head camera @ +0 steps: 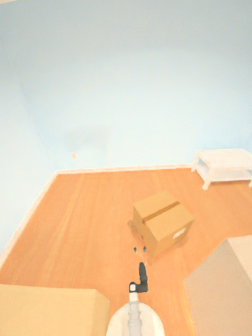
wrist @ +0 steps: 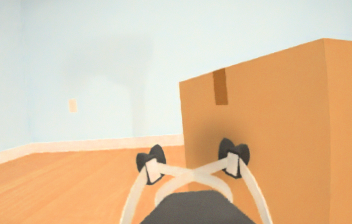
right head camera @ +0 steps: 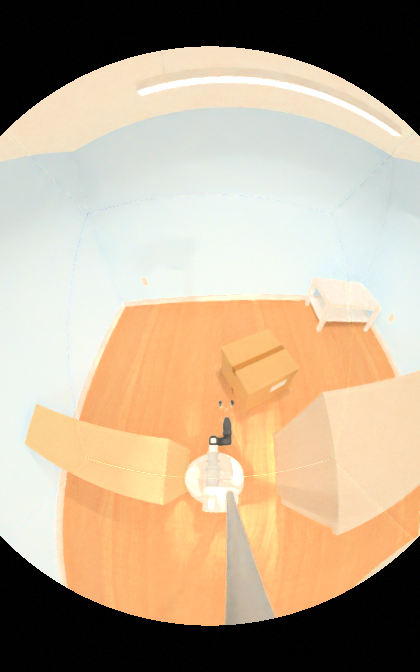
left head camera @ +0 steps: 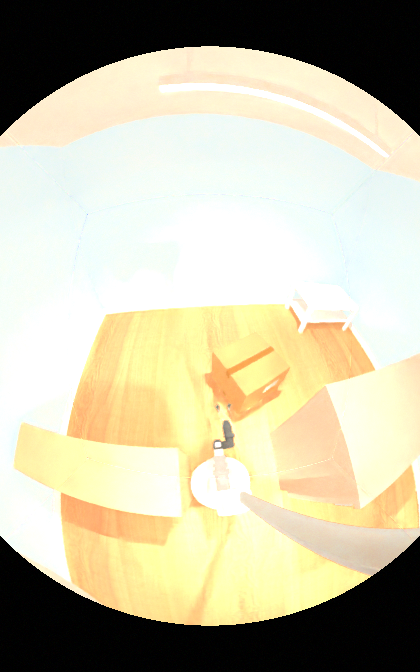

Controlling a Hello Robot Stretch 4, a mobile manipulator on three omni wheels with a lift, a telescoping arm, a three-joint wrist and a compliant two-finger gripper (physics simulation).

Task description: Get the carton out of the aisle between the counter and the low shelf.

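Places are measured from the robot's base along level axes (x left, y back, z up), in metres.
Pixels of known places: gripper, fingertip midpoint: (head camera: 139, 246) (wrist: 192, 154).
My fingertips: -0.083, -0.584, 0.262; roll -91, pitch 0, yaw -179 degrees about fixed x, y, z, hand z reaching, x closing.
Behind a point stands the place of what it marks, as x, y, z.
The brown carton (head camera: 171, 226) @(-0.394, -0.693, 0.379) (left head camera: 260, 370) (right head camera: 265, 365) (wrist: 270, 125) @(-0.198, -0.656, 0.278) sits flat on the floor ahead of the robot, turned at an angle, with a darker tape strip on top and a white label on its right side. In the head view it is beyond the gap between two large blocks. My gripper (head camera: 140, 249) @(-0.083, -0.584, 0.262) (left head camera: 223, 407) (right head camera: 226, 403) (wrist: 192, 154) @(-0.083, -0.584, 0.262) is open and empty, close to the carton's near left side. In the wrist view the right fingertip is in front of the carton's face and the left one is past its left edge. I cannot tell whether they touch.
A tan block (head camera: 50, 310) @(0.446, -0.138, 0.583) (left head camera: 125, 470) (right head camera: 120, 460) stands at left and a beige block (head camera: 225, 280) @(-0.473, -0.205, 0.702) (left head camera: 380, 425) (right head camera: 370, 440) at right, beside the robot's base. A white table (head camera: 225, 159) @(-1.599, -1.676, 0.423) (left head camera: 325, 297) (right head camera: 345, 292) stands at the back right.
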